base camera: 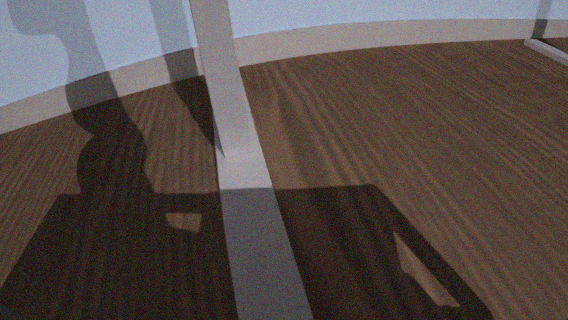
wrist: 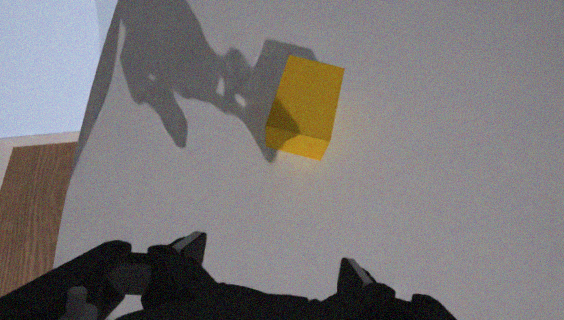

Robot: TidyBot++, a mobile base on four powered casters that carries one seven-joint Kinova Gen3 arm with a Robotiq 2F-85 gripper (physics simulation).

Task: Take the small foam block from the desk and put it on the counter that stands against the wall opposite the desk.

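Frame: origin at the arm's base, x ahead, y left, z up, level; metres.
Seen in the pictures: gripper, fingertip midpoint: (wrist: pixel 271 261).
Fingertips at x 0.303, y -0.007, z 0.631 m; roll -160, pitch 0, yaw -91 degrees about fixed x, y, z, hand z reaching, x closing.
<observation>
Pixels of each thing's top centre, then the offset from my fingertips to it. "*": a spot on its surface instead. Level surfaces: height alone.
- small foam block at its top centre: (wrist: pixel 308 94) 0.154 m ahead, 0.010 m right, 0.033 m down
- grey desk top at its surface level: 0.078 m down
- pale desk leg at a spot on its surface: (base camera: pixel 220 75) * 0.201 m ahead, 0.122 m left, 0.853 m down
The small foam block (wrist: pixel 308 102), yellow-orange, rests on the grey desk top (wrist: pixel 450 175) in the wrist view, a little right of the upper middle. My gripper (wrist: pixel 271 261) is open, with its two fingertips wide apart at the bottom of the wrist view and nothing between them. It is above the desk, and the block shows beyond the fingertips, apart from them. The gripper's shadow falls on the desk beside the block and touches the block's left side. The counter does not show in either view.
In the base camera view a pale desk leg (base camera: pixel 220 75) joins a long foot bar (base camera: pixel 265 250) close in front of the base. Another foot bar (base camera: pixel 547 51) shows at the far right. A pale blue wall (base camera: pixel 375 10) with a baseboard (base camera: pixel 350 37) stands behind. The desk's left edge shows in the wrist view.
</observation>
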